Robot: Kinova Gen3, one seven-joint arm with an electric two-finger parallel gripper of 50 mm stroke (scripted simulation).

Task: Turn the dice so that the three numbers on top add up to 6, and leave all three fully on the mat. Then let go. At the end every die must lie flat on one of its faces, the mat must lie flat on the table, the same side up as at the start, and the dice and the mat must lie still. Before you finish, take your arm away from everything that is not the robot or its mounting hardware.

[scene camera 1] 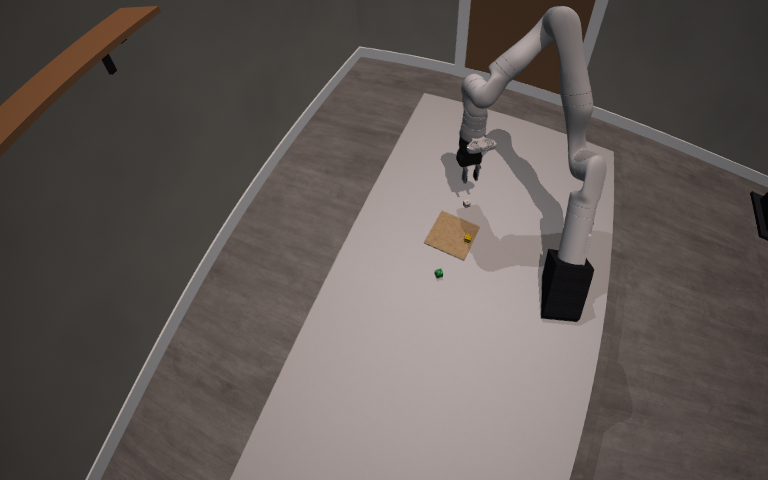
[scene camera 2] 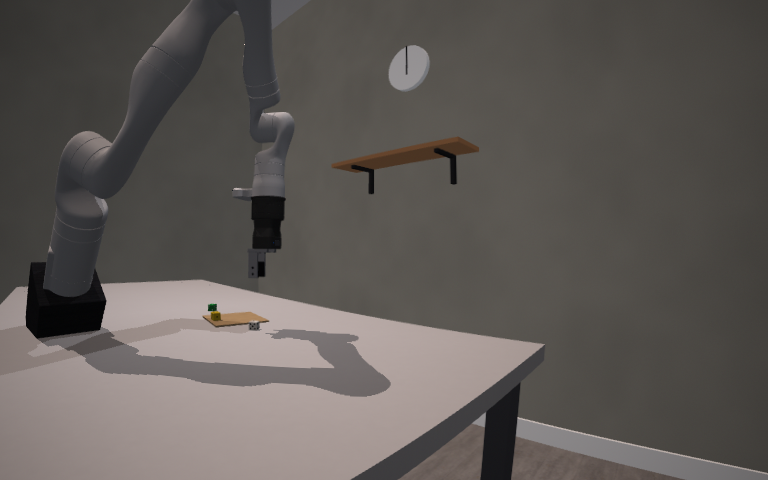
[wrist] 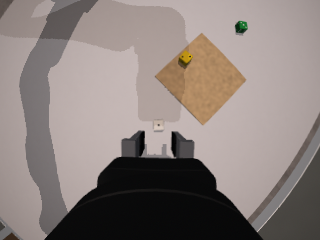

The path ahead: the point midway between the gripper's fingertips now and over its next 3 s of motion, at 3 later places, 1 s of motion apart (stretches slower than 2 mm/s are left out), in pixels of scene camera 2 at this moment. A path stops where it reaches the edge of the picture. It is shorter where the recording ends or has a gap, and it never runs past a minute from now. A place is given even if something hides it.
My gripper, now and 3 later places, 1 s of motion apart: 257,277; 253,295; 254,307; 253,317
